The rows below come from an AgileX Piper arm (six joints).
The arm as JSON. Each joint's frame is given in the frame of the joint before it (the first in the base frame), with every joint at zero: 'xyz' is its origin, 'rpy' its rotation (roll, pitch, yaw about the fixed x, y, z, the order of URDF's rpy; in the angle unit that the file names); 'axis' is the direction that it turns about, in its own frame. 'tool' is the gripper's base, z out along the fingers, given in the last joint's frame.
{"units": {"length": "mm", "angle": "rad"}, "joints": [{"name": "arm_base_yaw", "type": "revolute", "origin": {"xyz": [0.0, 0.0, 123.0], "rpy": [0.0, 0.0, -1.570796]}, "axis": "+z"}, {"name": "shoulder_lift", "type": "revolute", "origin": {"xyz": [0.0, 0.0, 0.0], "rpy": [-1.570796, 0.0, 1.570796]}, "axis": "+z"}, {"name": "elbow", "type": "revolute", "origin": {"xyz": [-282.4, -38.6, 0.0], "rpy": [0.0, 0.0, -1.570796]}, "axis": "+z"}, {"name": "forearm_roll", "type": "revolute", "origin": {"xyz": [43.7, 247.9, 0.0], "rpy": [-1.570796, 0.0, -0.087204]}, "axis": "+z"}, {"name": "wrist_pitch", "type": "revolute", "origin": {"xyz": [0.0, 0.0, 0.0], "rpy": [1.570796, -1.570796, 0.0]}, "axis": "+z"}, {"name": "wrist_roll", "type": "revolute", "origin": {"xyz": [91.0, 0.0, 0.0], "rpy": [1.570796, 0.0, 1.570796]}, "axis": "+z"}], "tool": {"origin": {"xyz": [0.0, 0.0, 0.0], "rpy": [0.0, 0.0, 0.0]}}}
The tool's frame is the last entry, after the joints.
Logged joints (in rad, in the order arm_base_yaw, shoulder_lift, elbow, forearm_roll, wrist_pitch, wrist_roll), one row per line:
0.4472, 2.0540, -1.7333, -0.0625, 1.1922, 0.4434
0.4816, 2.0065, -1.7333, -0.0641, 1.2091, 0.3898
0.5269, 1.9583, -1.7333, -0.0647, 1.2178, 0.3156
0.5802, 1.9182, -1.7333, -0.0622, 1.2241, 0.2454
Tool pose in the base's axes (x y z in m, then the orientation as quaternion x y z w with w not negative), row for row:
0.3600, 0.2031, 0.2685, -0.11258, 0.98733, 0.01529, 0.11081
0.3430, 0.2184, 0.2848, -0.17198, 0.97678, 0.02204, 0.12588
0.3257, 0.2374, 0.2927, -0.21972, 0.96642, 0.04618, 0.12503
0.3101, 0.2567, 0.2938, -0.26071, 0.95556, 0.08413, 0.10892
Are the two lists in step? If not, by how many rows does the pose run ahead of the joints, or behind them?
The pose runs 2 rows ahead of the joints: the pose in row i belongs to the joints in row i + 2.
